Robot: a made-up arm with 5 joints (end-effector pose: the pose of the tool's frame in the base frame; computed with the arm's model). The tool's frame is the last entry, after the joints. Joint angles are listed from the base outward.
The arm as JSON. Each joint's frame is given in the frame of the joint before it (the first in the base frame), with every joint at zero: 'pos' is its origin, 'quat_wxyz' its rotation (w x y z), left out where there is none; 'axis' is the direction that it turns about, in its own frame. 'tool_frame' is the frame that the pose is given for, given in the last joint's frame.
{
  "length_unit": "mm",
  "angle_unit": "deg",
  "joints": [
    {
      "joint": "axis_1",
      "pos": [
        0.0,
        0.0,
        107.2
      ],
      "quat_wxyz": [
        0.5,
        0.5,
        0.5,
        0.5
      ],
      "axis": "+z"
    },
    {
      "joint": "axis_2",
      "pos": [
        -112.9,
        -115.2,
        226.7
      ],
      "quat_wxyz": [
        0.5,
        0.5,
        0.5,
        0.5
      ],
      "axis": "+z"
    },
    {
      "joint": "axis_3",
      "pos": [
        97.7,
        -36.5,
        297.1
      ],
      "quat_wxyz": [
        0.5,
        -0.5,
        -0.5,
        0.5
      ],
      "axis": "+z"
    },
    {
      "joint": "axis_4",
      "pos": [
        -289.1,
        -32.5,
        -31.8
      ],
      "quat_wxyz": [
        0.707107,
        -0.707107,
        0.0,
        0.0
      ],
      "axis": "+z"
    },
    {
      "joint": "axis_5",
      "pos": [
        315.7,
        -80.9,
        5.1
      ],
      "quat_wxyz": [
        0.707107,
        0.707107,
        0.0,
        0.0
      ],
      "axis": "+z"
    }
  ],
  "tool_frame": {
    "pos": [
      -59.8,
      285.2,
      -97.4
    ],
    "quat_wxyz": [
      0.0,
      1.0,
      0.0,
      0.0
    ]
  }
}
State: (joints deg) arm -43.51 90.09 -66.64 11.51 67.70
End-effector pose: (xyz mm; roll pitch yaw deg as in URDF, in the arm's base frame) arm 378.4 -47.8 155.7 -75.09 44.87 -83.99
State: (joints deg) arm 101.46 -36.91 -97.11 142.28 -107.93
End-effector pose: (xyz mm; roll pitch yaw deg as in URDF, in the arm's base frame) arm -64.1 -151.5 -530.8 119.77 -15.52 133.72
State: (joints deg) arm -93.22 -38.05 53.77 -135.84 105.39
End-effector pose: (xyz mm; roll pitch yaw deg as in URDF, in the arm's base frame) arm 103.7 -142.0 -421.5 -31.11 -47.49 -160.70
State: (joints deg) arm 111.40 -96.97 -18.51 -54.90 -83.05
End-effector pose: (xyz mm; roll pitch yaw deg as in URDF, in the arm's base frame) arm 563.6 -25.8 249.3 94.26 -79.37 -45.86
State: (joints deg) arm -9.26 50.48 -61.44 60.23 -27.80
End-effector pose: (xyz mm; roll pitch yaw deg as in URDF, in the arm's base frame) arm 683.5 -16.1 198.3 27.23 -32.43 56.55
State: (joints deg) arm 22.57 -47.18 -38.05 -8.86 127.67
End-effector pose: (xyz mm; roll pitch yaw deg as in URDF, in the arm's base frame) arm -81.6 359.8 -27.0 38.90 18.34 -93.66
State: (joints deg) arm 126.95 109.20 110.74 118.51 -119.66
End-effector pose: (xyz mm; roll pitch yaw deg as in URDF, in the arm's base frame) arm 741.6 56.8 1015.3 -42.07 5.43 130.79
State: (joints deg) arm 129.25 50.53 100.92 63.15 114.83
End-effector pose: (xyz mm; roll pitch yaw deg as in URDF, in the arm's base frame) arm 523.5 -145.7 515.0 -54.60 -0.59 -146.40
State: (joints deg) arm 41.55 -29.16 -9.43 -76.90 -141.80
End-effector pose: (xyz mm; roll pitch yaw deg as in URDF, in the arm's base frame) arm 225.1 652.3 -69.3 -12.98 -51.67 172.50
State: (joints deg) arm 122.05 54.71 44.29 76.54 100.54
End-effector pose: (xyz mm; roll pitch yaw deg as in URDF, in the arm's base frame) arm 285.2 -353.3 462.7 -68.85 55.82 -174.76
